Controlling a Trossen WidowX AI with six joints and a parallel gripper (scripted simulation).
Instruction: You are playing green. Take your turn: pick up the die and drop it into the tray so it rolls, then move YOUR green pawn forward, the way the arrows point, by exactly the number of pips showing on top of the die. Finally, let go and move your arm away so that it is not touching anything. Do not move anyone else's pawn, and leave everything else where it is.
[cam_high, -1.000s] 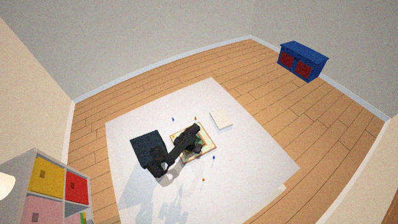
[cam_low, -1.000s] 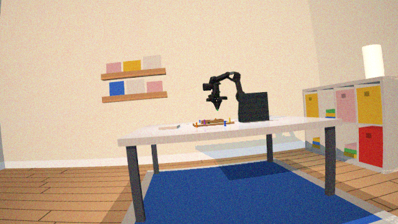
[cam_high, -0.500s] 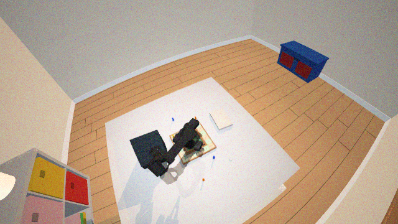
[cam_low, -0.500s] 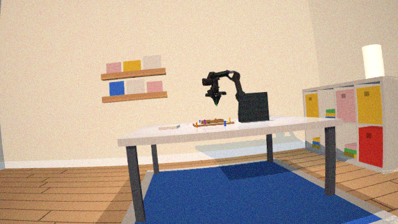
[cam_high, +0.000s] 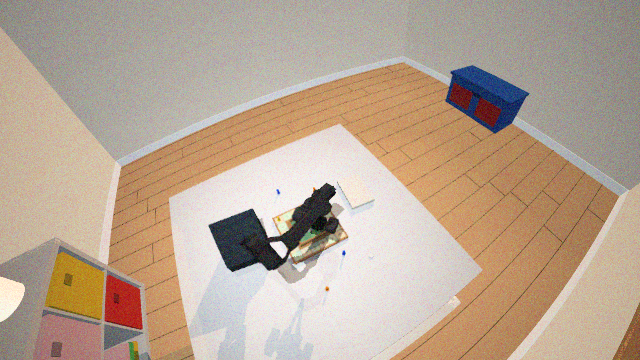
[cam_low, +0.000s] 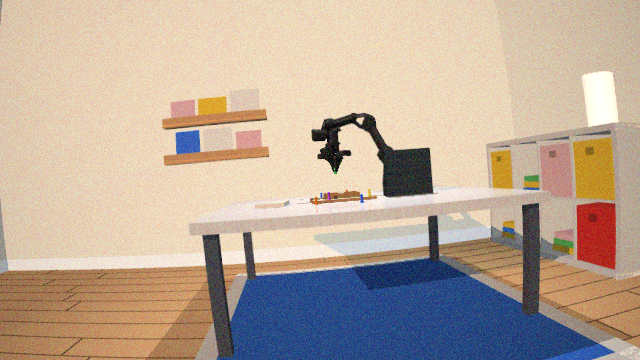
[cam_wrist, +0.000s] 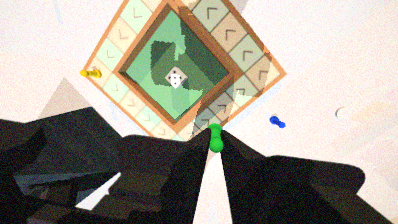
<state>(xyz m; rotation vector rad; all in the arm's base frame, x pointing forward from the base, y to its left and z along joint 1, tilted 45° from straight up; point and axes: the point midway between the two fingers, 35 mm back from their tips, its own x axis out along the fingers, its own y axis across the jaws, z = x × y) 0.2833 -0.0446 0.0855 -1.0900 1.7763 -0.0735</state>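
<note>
The white die is 11 cm below my gripper tip, 8 cm to the left of it and 1 cm behind it. Also, from my gripper tip: green pawn: 1 cm above; purple pawn: 21 cm to the left, 10 cm below, 6 cm ahead; green tray: 12 cm below, 10 cm to the left, 1 cm behind.
</note>
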